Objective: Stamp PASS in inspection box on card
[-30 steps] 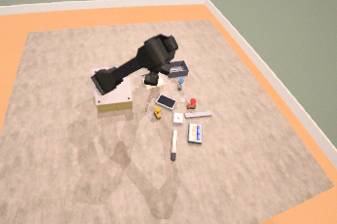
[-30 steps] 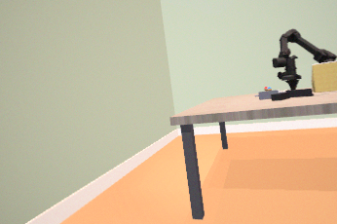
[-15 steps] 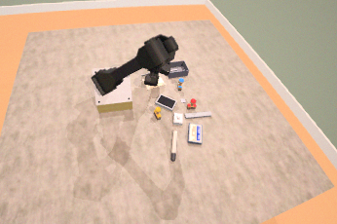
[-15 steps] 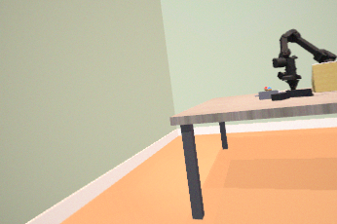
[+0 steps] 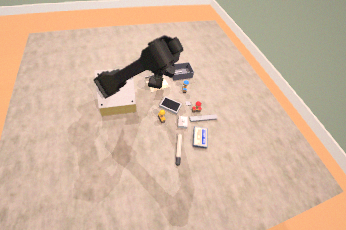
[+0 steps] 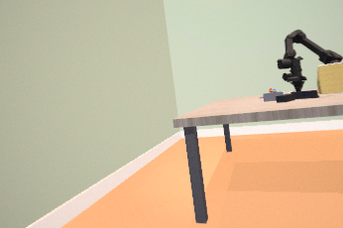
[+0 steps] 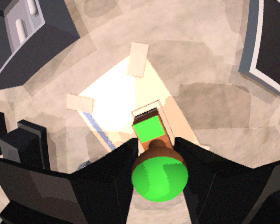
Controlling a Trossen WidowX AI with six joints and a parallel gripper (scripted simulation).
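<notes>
My gripper tip is now right at the green-knobbed pass stamp. The rest, counted from my gripper tip: cream card (1 cm ahead, 1 cm to the left, 2 cm below); blue stamp (13 cm ahead, 5 cm to the right); dark ink pad (3 cm ahead, 14 cm to the right, 2 cm below).
</notes>
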